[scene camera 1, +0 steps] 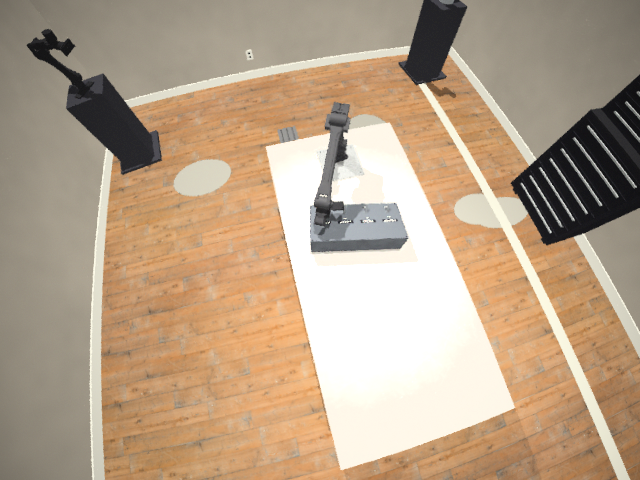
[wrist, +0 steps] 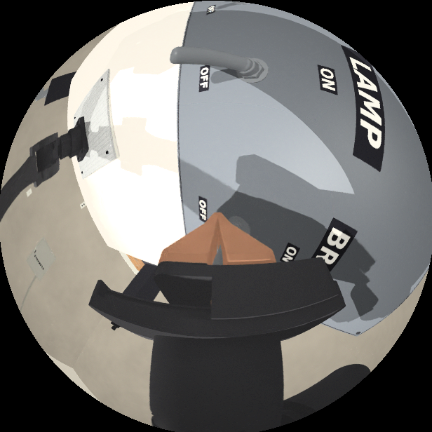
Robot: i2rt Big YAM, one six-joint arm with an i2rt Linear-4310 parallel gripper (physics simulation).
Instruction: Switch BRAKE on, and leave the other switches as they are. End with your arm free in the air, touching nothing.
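Seen in the pictures: arm's base, origin of the base link: point(scene camera 1: 337, 156).
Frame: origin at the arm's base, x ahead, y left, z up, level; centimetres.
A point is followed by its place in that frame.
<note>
A grey switch box point(scene camera 1: 361, 230) @[x 57.6, y -11.7, z 12.1 cm] point(wrist: 215, 130) stands on the white table top. The BRAKE label point(wrist: 333, 243) is partly covered by my gripper. The round base of the BRAKE switch point(wrist: 241, 224) shows just behind my fingertips; its lever is hidden, so I cannot tell its position. My gripper point(scene camera 1: 320, 222) @[x 36.9, y -25.1, z 6.7 cm] point(wrist: 217, 218) is shut and empty, low over the BRAKE end of the box. Whether it touches the lever is hidden. The LAMP switch point(wrist: 215, 57) leans to its OFF side in the wrist view.
Two more switches point(scene camera 1: 366, 207) @[x 45.4, y -2.7, z 10.0 cm] point(scene camera 1: 386, 207) @[x 49.5, y 8.3, z 9.7 cm] stand farther right on the box. The white table top point(scene camera 1: 398, 330) @[x 110.0, y -13.0, z -1.4 cm] extends in front. Dark pedestals point(scene camera 1: 111, 124) point(scene camera 1: 433, 38) stand at the back left and back right, and a black slatted rack point(scene camera 1: 593, 116) is at the right.
</note>
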